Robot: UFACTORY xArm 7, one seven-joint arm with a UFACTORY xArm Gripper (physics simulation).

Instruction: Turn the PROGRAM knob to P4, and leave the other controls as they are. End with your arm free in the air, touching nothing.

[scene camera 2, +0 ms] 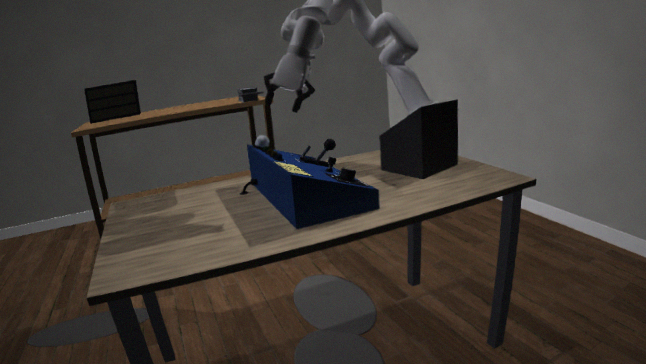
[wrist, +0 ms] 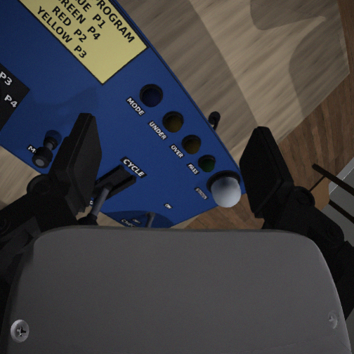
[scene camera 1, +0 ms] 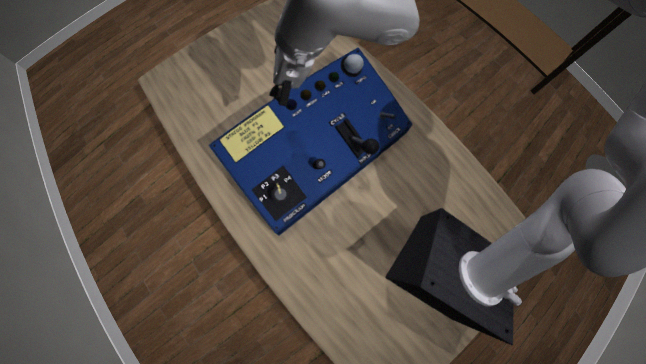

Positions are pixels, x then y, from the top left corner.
Labels:
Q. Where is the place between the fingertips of my gripper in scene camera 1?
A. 279,73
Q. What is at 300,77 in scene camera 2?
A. My gripper.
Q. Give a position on a blue console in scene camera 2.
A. At 306,192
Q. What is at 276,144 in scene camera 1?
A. A blue console.

